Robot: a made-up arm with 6 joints. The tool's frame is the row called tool.
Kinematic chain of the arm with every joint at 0, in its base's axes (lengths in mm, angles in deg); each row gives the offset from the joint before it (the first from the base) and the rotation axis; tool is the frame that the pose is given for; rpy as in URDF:
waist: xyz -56 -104 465 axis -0.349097 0.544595 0.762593
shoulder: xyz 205 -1 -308 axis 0.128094 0.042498 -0.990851
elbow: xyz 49 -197 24 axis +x
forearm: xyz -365 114 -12 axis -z
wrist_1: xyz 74 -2 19 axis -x
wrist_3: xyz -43 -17 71 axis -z
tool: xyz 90 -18 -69 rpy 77.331 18.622 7.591
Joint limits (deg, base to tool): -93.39..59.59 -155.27..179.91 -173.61..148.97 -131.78..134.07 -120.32..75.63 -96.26..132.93
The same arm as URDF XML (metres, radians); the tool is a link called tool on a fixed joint. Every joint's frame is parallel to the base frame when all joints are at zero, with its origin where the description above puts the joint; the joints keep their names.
<robot name="arm">
  <joint name="tool_joint" type="fixed">
    <parent link="link6"/>
    <child link="tool"/>
    <origin xyz="0.09 -0.018 -0.069" rpy="1.3497 0.325 0.1325"/>
  </joint>
  <joint name="wrist_3" type="revolute">
    <parent link="link5"/>
    <child link="link6"/>
    <origin xyz="-0.043 -0.017 0.071" rpy="0 0 0"/>
    <axis xyz="0 0 -1"/>
    <limit lower="-1.6801" upper="2.3201"/>
  </joint>
  <joint name="wrist_1" type="revolute">
    <parent link="link4"/>
    <child link="link5"/>
    <origin xyz="0.074 -0.002 0.019" rpy="0 0 0"/>
    <axis xyz="-1 0 0"/>
    <limit lower="-2.1" upper="1.32"/>
  </joint>
  <joint name="forearm" type="revolute">
    <parent link="link3"/>
    <child link="link4"/>
    <origin xyz="-0.365 0.114 -0.012" rpy="0 0 0"/>
    <axis xyz="0 0 -1"/>
    <limit lower="-2.3" upper="2.34"/>
  </joint>
  <joint name="elbow" type="revolute">
    <parent link="link2"/>
    <child link="link3"/>
    <origin xyz="0.049 -0.197 0.024" rpy="0 0 0"/>
    <axis xyz="1 0 0"/>
    <limit lower="-3.0301" upper="2.6"/>
  </joint>
  <joint name="shoulder" type="revolute">
    <parent link="link1"/>
    <child link="link2"/>
    <origin xyz="0.205 -0.001 -0.308" rpy="0 0 0"/>
    <axis xyz="0.128094 0.042498 -0.990851"/>
    <limit lower="-2.71" upper="3.14"/>
  </joint>
  <joint name="waist" type="revolute">
    <parent link="base_link"/>
    <child link="link1"/>
    <origin xyz="-0.056 -0.104 0.465" rpy="0 0 0"/>
    <axis xyz="-0.349097 0.544595 0.762593"/>
    <limit lower="-1.63" upper="1.04"/>
  </joint>
  <link name="base_link"/>
  <link name="link1"/>
  <link name="link2"/>
  <link name="link3"/>
  <link name="link4"/>
  <link name="link5"/>
  <link name="link6"/>
  <link name="tool"/>
</robot>

